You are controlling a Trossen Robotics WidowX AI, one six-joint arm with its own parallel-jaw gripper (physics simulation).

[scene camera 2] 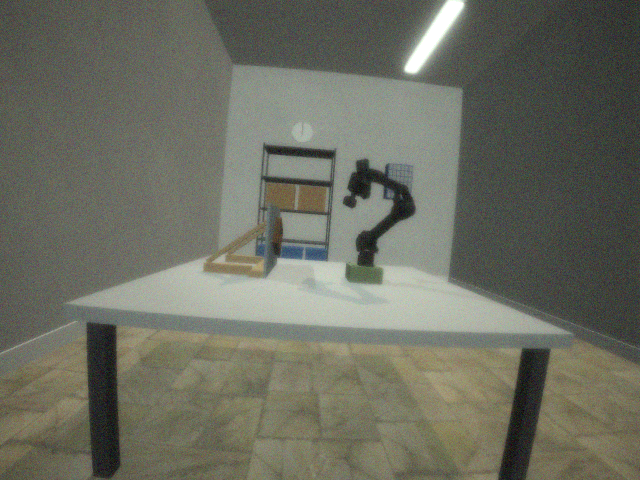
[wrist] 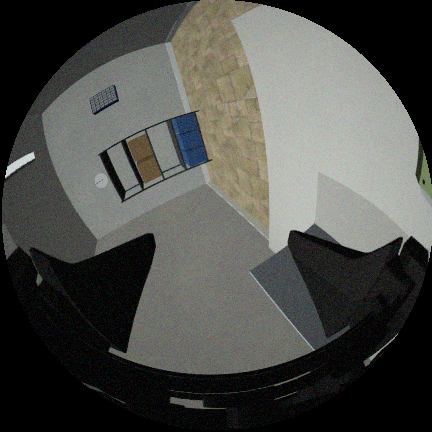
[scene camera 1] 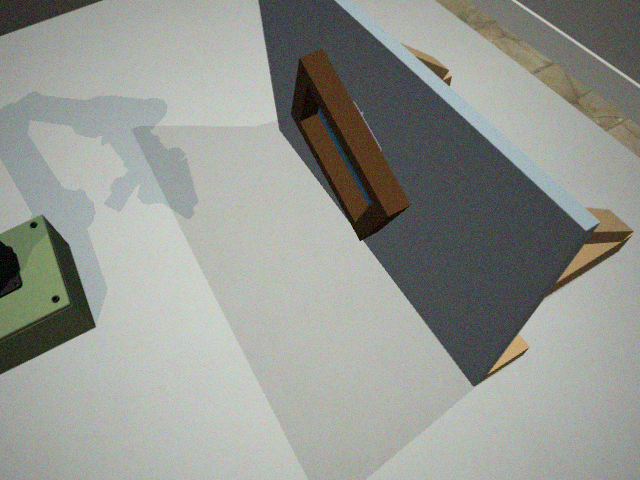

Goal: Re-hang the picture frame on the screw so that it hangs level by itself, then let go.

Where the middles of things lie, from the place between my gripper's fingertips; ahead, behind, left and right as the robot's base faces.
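From my hand: brown picture frame (scene camera 1: pixel 348 154), 230 mm below, 330 mm ahead, 100 mm to the left; wooden support (scene camera 1: pixel 608 238), far below, far ahead, a little to the left; grey wall panel (scene camera 2: pixel 270 259), 240 mm below, 350 mm ahead, 100 mm to the left. Going by their middles, of the things named here the support is the farthest from my hand.
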